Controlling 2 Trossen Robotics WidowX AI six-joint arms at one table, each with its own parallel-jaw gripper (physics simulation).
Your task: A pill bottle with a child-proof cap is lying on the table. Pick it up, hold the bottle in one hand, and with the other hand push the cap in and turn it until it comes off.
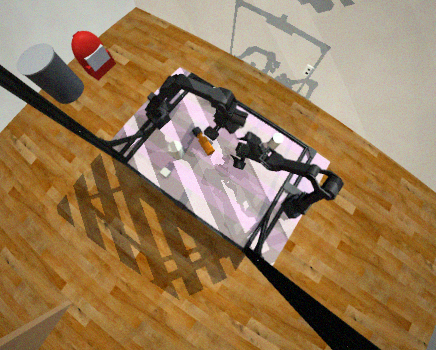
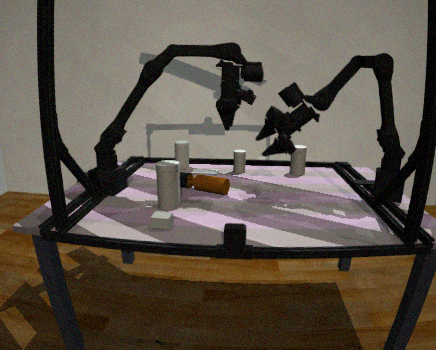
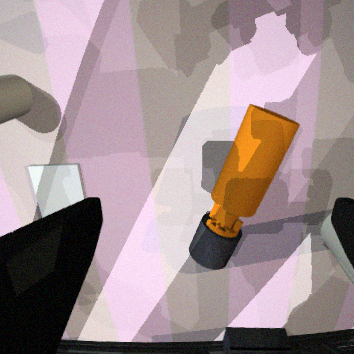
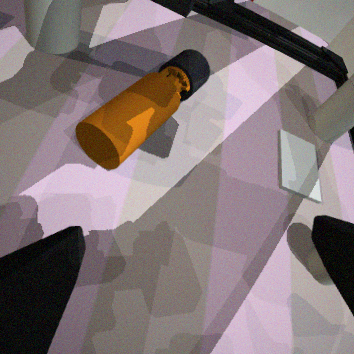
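Observation:
The orange pill bottle (image 1: 206, 144) (image 2: 212, 184) (image 3: 257, 160) (image 4: 132, 117) lies on its side on the table. Its dark cap (image 1: 197, 131) (image 2: 186, 180) (image 3: 214, 242) (image 4: 194, 70) is at the neck end, in line with the bottle, with an orange toothed ring showing at its rim. How firmly the cap sits cannot be told. My left gripper (image 1: 225, 129) (image 2: 227, 128) (image 3: 219, 209) is open and empty, pointing down high above the table near the bottle. My right gripper (image 1: 237, 152) (image 2: 261, 146) (image 4: 198, 232) is open and empty, tilted above the table, to the right of the bottle.
A tall pale cylinder (image 1: 175, 148) (image 2: 168, 186) stands in front of the cap end, beside a small white block (image 1: 165, 172) (image 2: 162, 220). More pale cylinders (image 2: 182, 155) (image 2: 239, 161) (image 2: 298, 161) stand toward the back. A flat white plate (image 3: 59, 187) (image 4: 300, 165) lies behind the bottle. Black rails edge the table.

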